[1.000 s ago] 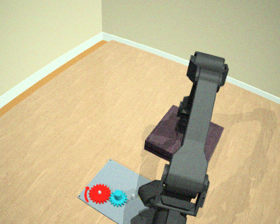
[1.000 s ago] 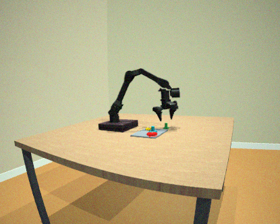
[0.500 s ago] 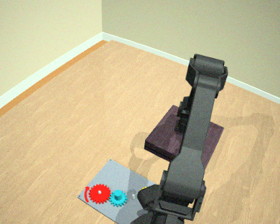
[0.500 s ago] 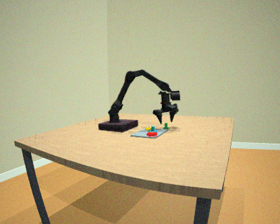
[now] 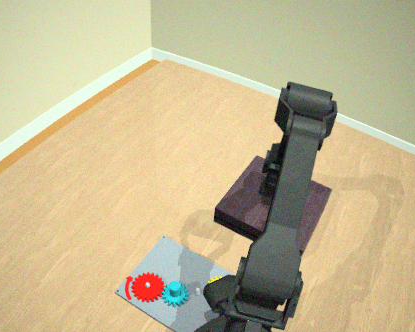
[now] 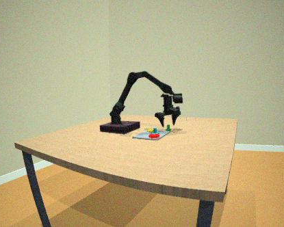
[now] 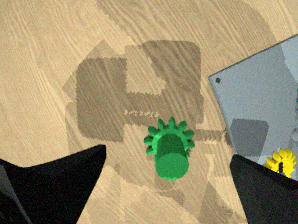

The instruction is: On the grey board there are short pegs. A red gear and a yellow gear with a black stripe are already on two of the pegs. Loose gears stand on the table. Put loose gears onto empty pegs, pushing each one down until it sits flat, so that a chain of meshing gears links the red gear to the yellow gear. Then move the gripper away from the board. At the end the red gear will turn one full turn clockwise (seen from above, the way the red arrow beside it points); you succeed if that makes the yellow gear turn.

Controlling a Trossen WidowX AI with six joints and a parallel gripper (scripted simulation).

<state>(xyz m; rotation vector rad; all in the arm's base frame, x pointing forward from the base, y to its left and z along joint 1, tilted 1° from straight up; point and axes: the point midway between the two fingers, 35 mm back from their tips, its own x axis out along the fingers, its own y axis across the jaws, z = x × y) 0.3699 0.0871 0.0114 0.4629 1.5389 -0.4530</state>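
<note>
Now: gripper tip 150 mm to the left of the teal gear, 30 mm past it and 10 mm above it. From my gripper tip the other things lie so: yellow gear 90 mm to the right, 90 mm behind, 10 mm below; green gear 10 mm below; red gear 210 mm to the right, 20 mm behind, 10 mm below.
</note>
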